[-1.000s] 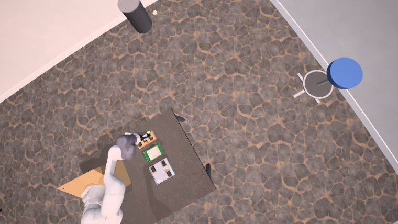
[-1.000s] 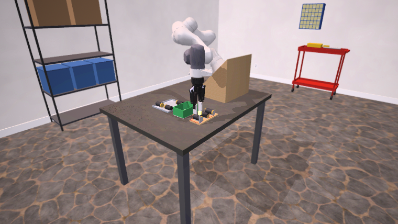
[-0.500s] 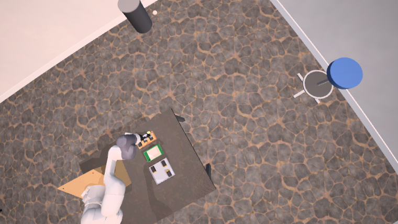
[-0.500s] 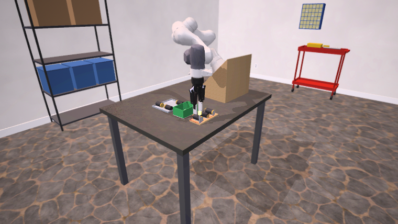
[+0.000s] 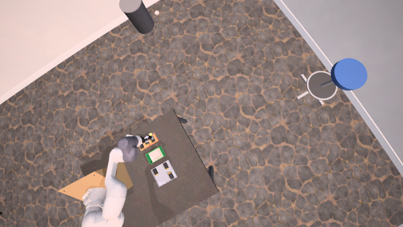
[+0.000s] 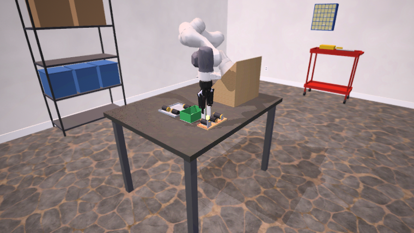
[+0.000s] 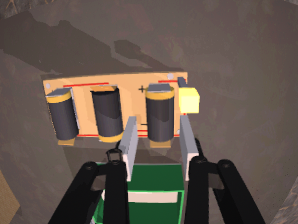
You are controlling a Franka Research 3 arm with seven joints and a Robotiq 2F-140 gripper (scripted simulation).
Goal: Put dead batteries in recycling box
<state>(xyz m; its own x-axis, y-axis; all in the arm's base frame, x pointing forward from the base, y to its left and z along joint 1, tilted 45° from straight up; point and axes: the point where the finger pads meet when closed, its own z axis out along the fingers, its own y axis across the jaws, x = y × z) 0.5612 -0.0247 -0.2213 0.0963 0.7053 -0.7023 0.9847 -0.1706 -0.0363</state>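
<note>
The bulb lies 30 mm to the left of my hand, 30 mm ahead of it and 20 mm below it. Round my hand: white tray: 330 mm to the right, 100 mm behind, 90 mm below; green recycling box: 150 mm to the right, 80 mm below, 60 mm behind.
</note>
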